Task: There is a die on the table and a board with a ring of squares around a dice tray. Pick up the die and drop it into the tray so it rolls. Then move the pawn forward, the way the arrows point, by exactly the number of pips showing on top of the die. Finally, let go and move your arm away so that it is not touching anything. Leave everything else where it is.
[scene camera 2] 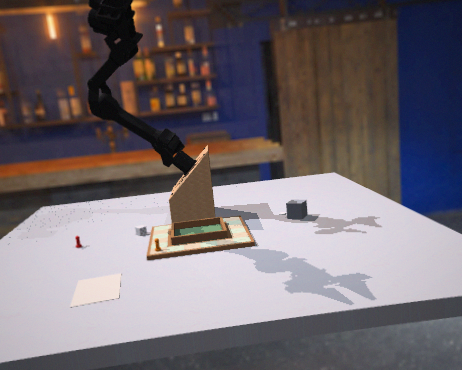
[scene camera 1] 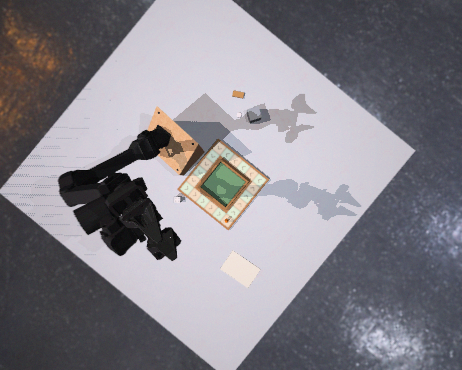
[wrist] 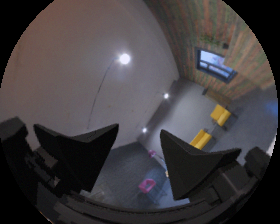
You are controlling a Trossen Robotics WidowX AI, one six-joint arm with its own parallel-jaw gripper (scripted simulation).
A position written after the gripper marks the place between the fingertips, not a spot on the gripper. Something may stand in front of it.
Observation:
The gripper (scene camera 1: pixel 167 250) is open, holding nothing. Further things: a cream card (scene camera 2: pixel 105 288).
The cream card also shows in scene camera 1 (scene camera 1: pixel 236 266). The gripper also shows in the wrist view (wrist: pixel 139 130). The wrist view does not show the cream card: it is out of frame.

